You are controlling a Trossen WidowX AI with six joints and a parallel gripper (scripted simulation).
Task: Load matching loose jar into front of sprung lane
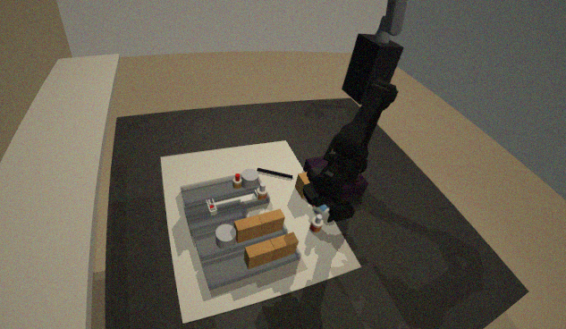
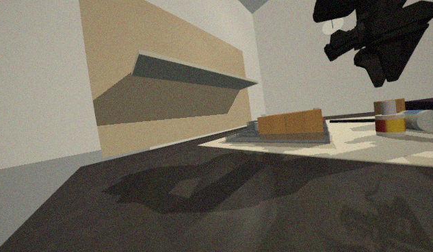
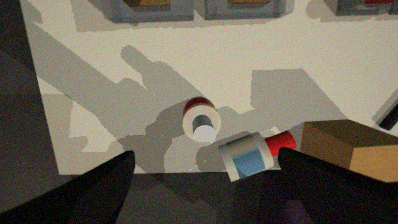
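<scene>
The black stick lies 2 cm ahead of my gripper tip, 28 cm to the right of it and 10 cm below it. Also, from my gripper tip: white pusher rod 23 cm ahead, 15 cm to the right, 6 cm below.
</scene>
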